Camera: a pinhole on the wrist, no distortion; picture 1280 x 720 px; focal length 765.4 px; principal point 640.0 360.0 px. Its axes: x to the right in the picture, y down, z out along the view. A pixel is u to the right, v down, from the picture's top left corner.
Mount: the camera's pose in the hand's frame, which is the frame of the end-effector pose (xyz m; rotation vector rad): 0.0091 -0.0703 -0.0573 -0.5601 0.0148 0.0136
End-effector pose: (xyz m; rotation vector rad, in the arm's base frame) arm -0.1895 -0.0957 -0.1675 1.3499 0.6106 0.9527
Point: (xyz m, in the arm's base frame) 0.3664 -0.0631 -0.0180
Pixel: 1123.1 46.6
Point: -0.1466 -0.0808 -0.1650
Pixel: 818.7 412.9
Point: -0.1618 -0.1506 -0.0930
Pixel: 505.5 595.6
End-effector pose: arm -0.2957 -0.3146 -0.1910 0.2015 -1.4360 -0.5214
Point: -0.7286 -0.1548 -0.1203
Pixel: 569.8 135.7
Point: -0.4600 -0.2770 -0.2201
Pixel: 414.6 110.8
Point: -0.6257 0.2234 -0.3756
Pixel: 61.0 488.4
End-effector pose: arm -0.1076 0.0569 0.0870 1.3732 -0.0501 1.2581
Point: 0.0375 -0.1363 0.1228
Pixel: 502.5 51.3
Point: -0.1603 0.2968 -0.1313
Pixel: behind the camera
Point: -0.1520 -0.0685 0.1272
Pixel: 335.0 625.3
